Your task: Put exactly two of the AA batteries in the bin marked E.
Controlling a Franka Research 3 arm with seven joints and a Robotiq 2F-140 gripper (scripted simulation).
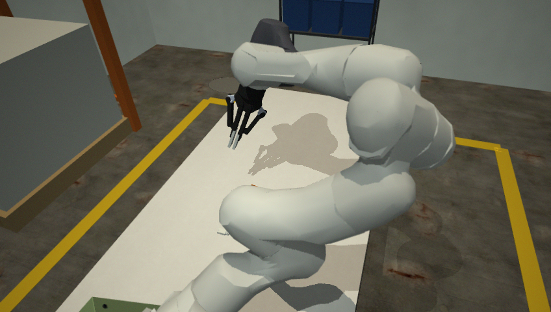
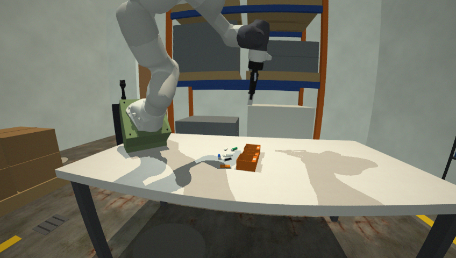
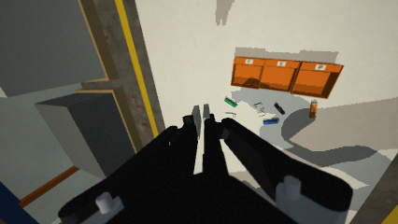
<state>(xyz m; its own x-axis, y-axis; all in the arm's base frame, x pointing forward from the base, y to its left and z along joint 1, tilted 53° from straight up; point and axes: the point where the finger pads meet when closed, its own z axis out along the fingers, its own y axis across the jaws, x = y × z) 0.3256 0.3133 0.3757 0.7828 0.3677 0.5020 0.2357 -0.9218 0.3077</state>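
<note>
Now: the orange bin row 130 mm to the right of my hand and 280 mm below it. From my hand the other things lie so: white part: 140 mm behind, 20 mm to the left, 300 mm below; domino: 120 mm behind, 80 mm to the right, 300 mm below; green AA battery: 90 mm behind, 20 mm to the left, 300 mm below.
</note>
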